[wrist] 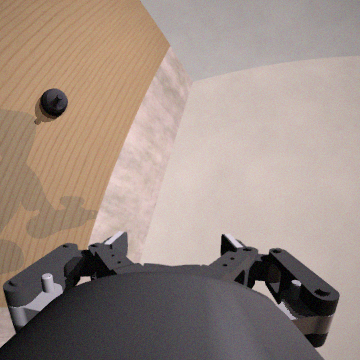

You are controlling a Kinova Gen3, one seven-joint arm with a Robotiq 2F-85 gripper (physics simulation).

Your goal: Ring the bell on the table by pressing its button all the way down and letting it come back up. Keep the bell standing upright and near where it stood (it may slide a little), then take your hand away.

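Places are measured from the arm's base along level axes (x ahead, y left, z up), in centimetres.
Pixels of known places: gripper, fingertip midpoint: [173, 243].
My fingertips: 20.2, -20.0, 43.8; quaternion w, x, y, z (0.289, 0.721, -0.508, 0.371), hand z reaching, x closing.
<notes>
Behind a point stands the place of what it marks, as x, y, z.
The bell [54, 103] {45.5, -13.1, -2.8} is a small, dark, round dome with a little button on top, seen from above in the upper left of the wrist view. It stands upright on the wooden table [100, 60] {73.6, -18.9, -7.0}. My gripper [173, 243] {20.2, -20.0, 43.8} is wide open at the bottom of the view, with nothing between its fingers. It is apart from the bell, which lies up and to the left of the fingertips in the view.
The table's edge runs diagonally down the view, right of the bell, with a pale mottled side face [145, 150] beyond it. The pale floor [270, 150] and a grey wall [260, 30] lie to the right. The arm's shadow falls on the table at the left.
</notes>
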